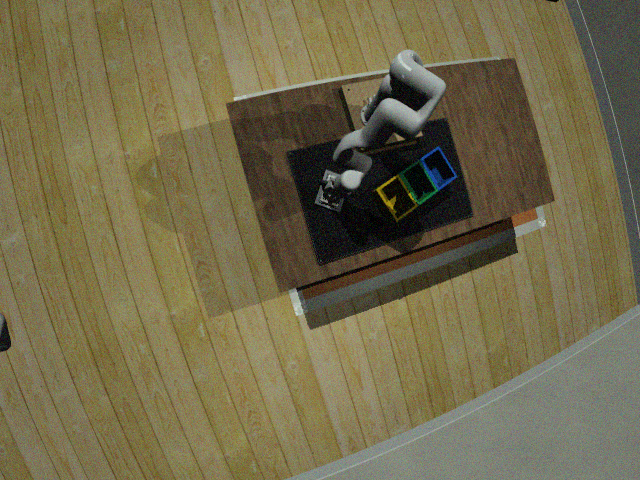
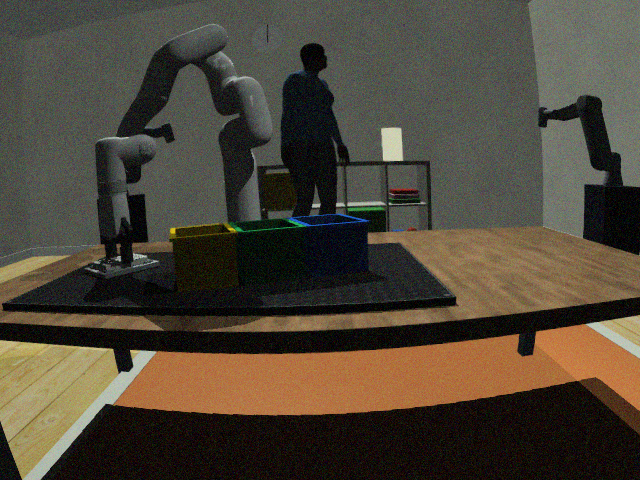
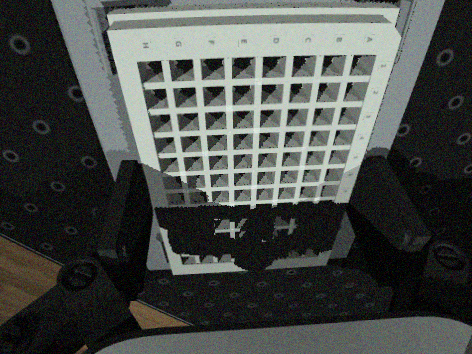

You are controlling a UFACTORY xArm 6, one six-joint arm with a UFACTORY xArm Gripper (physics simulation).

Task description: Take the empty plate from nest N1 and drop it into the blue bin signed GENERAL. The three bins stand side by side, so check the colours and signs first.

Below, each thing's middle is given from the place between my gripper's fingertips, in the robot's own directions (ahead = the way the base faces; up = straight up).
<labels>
My hand is right at the white gridded plate [image 3: 251,129]. The rest, counted from my hand: grey nest [image 3: 102,91]: 2 cm below.
</labels>
